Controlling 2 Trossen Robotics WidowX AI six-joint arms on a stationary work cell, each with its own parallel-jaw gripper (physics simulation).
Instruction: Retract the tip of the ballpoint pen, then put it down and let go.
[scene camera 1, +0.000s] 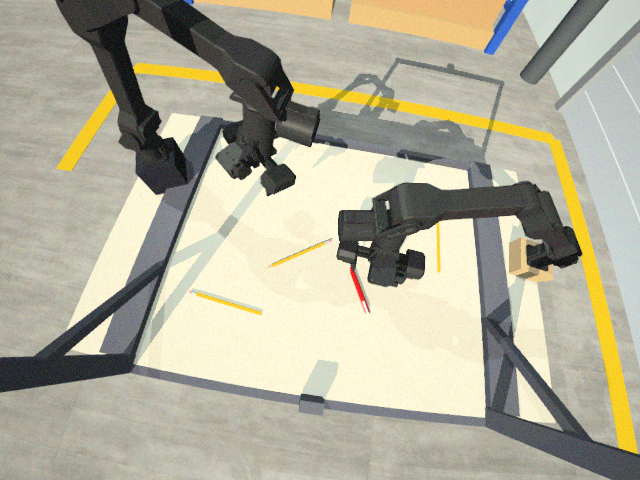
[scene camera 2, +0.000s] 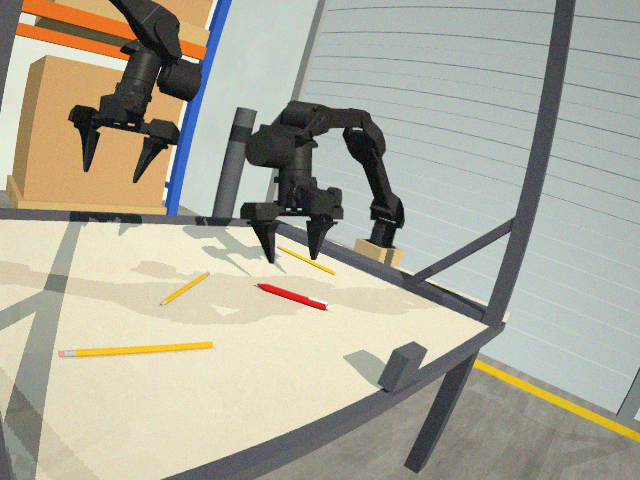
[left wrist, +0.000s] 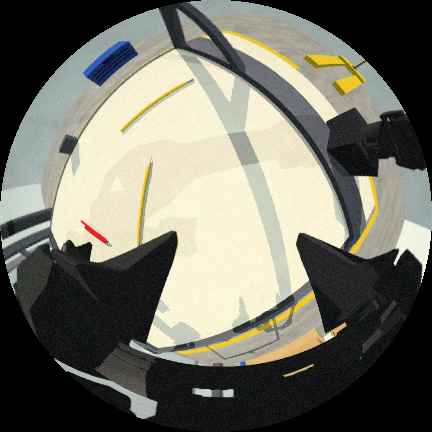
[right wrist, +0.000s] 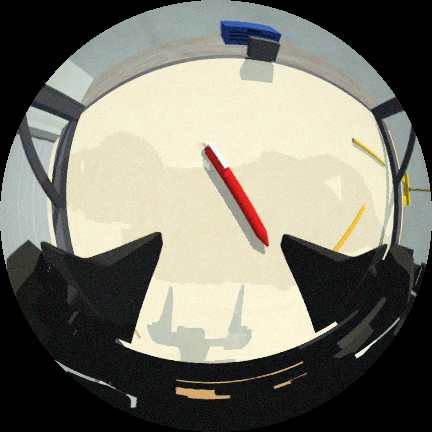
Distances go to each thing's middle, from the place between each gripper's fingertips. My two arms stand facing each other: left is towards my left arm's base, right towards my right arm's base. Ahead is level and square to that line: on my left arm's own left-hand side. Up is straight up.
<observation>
My right gripper is now 30 mm past the red ballpoint pen (right wrist: 216, 158), 20 mm to the right of it and 50 mm above it. Round my right hand: wooden block (scene camera 1: 518, 266) 160 mm ahead, 460 mm to the right, 30 mm below.
Now: the red ballpoint pen 30 cm to the right of my left hand, 16 cm behind it and 14 cm below it. The rest, counted from my left hand: wooden block 77 cm to the right, 12 cm below, 4 cm ahead.
</observation>
